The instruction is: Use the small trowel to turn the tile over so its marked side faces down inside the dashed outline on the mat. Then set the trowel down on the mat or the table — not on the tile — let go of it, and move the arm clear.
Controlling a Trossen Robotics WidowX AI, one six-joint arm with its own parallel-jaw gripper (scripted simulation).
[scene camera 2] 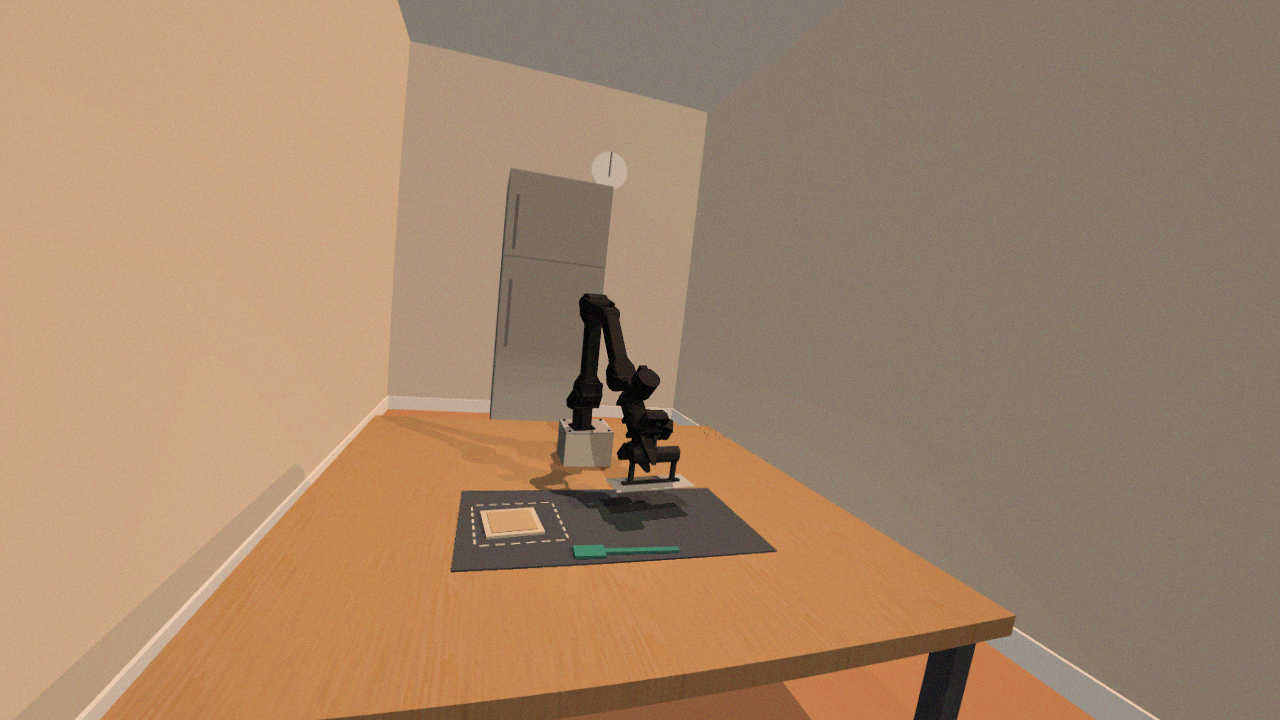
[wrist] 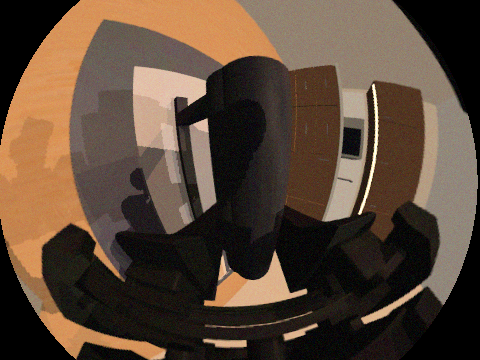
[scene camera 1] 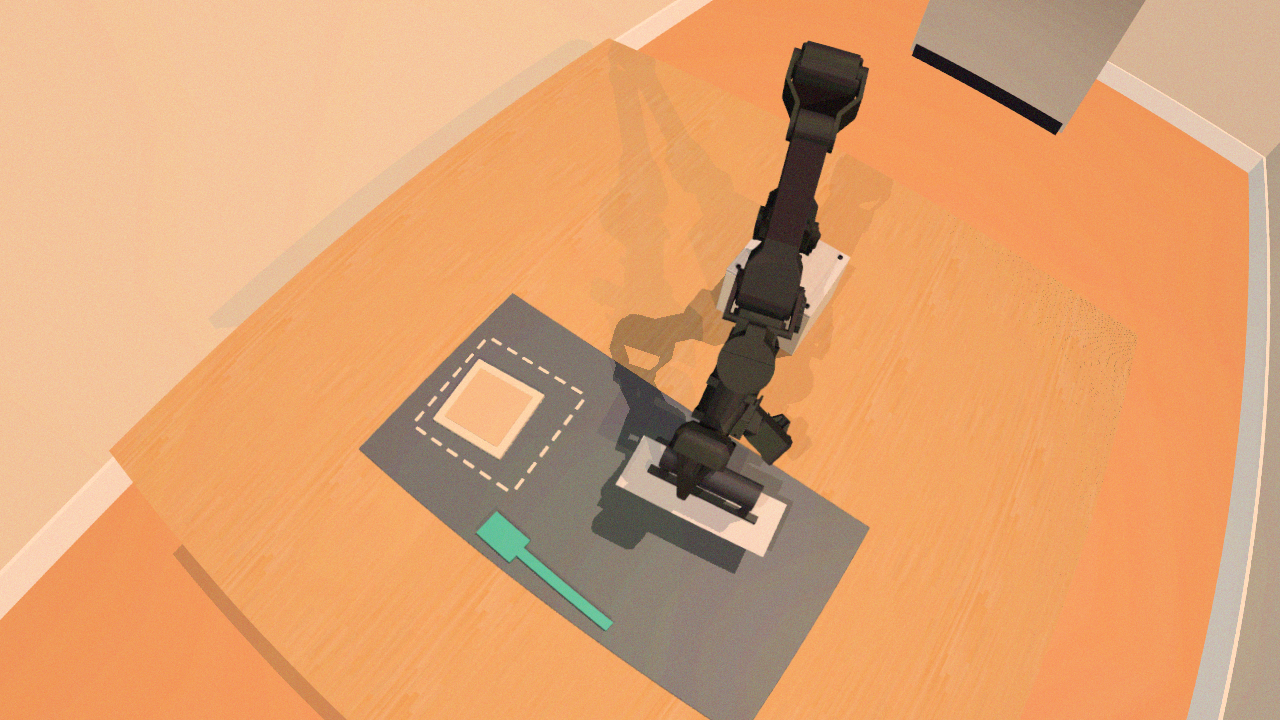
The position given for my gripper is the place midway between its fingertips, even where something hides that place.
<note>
In view: my gripper (scene camera 1: 683, 494), a square tile (scene camera 1: 489, 408), a green flat tool (scene camera 1: 498, 532) and a grey mat (scene camera 1: 715, 624).
The square tile also shows in scene camera 2 (scene camera 2: 499, 523). The green flat tool shows as well in scene camera 2 (scene camera 2: 580, 551). My gripper shows as well in scene camera 2 (scene camera 2: 651, 468) and in the wrist view (wrist: 243, 200).
</note>
